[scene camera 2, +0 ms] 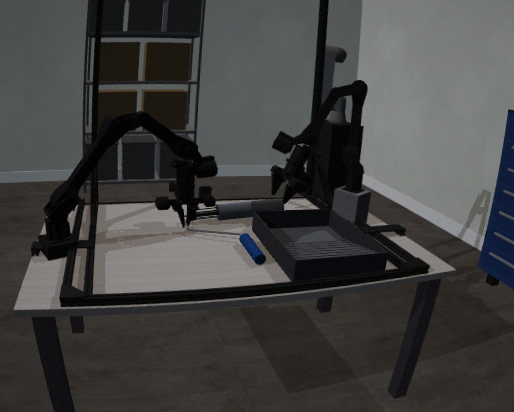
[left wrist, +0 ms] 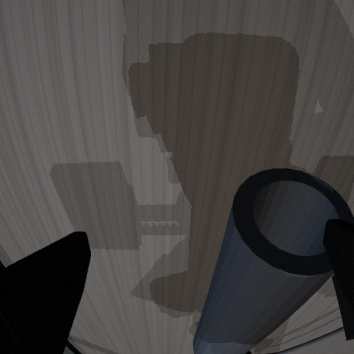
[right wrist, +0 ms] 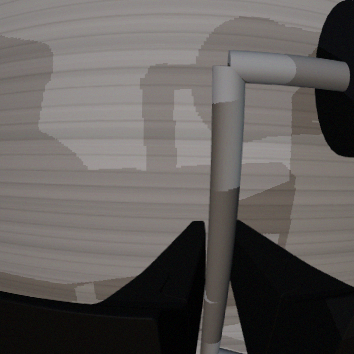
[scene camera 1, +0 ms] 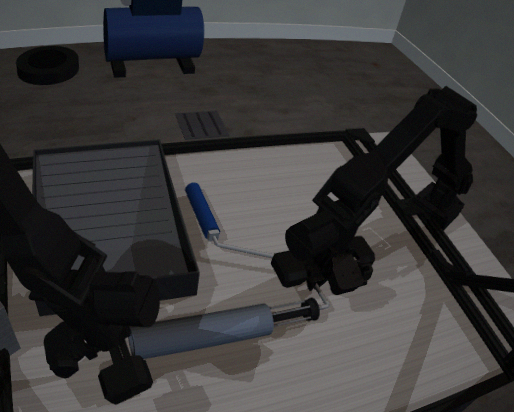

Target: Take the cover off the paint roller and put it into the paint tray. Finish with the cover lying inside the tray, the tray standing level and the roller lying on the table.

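Places are measured from the left arm's base along level axes (x back, y down, z right), in millimetres.
Where they show: left gripper, fingertip midpoint: (scene camera 2: 277,199) (left wrist: 210,240) (scene camera 1: 136,359); right gripper, fingertip midpoint: (scene camera 2: 185,227) (right wrist: 214,231) (scene camera 1: 312,288); left arm's base at its link origin: (scene camera 2: 353,190); right arm's base at its link origin: (scene camera 2: 57,238) (scene camera 1: 439,200).
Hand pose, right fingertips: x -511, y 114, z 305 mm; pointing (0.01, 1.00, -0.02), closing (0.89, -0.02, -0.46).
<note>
Things, the pixels of their centre, and the offset from my right fingertips. "spot": a spot on its surface instead.
- grey cover at the middle of its body: (left wrist: 240,311) (scene camera 1: 201,331) (scene camera 2: 250,209) dx +233, dy -33, dz -66 mm
- roller's black cage at the middle of its body: (scene camera 1: 252,321) dx +156, dy -28, dz -23 mm
- blue handle at a spot on its surface: (scene camera 1: 202,209) spot: dx +28, dy -31, dz -261 mm
- tray at the middle of its body: (scene camera 1: 105,216) (scene camera 2: 315,240) dx +184, dy -28, dz -373 mm
The grey cover (scene camera 1: 202,330) (scene camera 2: 243,209) (left wrist: 267,281) lies on the table, still over part of the roller's black cage (scene camera 1: 296,312), whose right end is bare. The roller's wire (scene camera 1: 243,251) (right wrist: 225,158) runs to the blue handle (scene camera 1: 202,209) (scene camera 2: 252,248) beside the tray (scene camera 1: 178,284) (scene camera 2: 337,266). My right gripper (scene camera 1: 314,283) (scene camera 2: 186,221) (right wrist: 214,231) is shut on the wire near its bend. My left gripper (scene camera 1: 130,347) (scene camera 2: 281,189) (left wrist: 210,240) is open, with its fingers on either side of the cover's open left end.
A black frame rail (scene camera 1: 255,141) edges the table. A grey block (scene camera 2: 351,202) stands behind the tray. On the floor are a blue tank (scene camera 1: 153,33), a tyre (scene camera 1: 61,63) and a vent (scene camera 1: 201,124). A shelf unit (scene camera 2: 92,82) stands at the wall.
</note>
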